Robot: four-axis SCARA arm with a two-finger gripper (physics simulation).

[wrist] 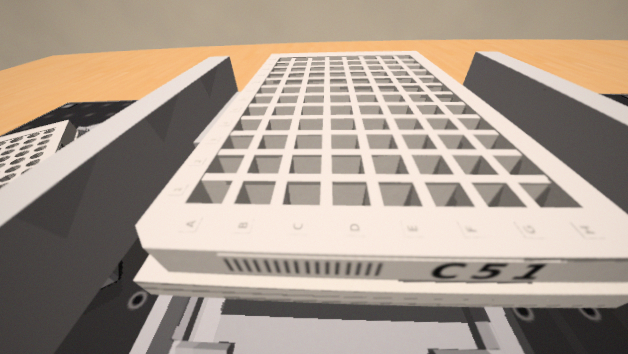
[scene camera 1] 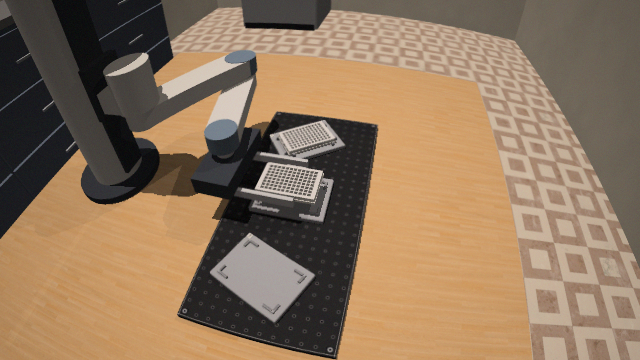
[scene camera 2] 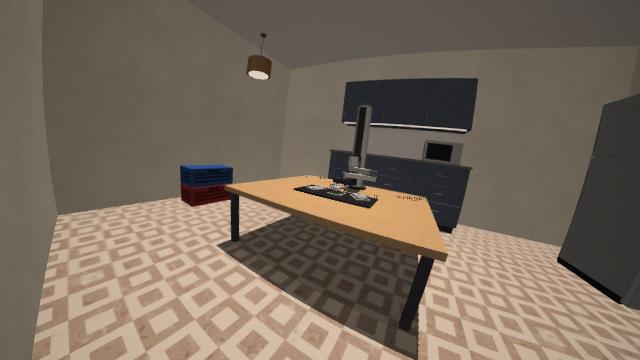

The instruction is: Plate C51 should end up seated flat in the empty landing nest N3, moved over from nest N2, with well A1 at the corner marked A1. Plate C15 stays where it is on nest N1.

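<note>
White plate C51 is held level between the fingers of my gripper. It hangs above the grey middle nest N3, with a gap and a shadow under it. Plate and nest look roughly lined up in the wrist view. Letter A and the first column are at the near left of the wrist view. The plate covers most of the nest, so its A1 mark is hidden. Plate C15 sits on the far nest N1. The near nest N2 bears no plate and shows its corner brackets.
All three nests stand on a black perforated board on the wooden table. The arm's column rises at the left in the first scene view. Blue and red crates stand on the floor away from the table.
</note>
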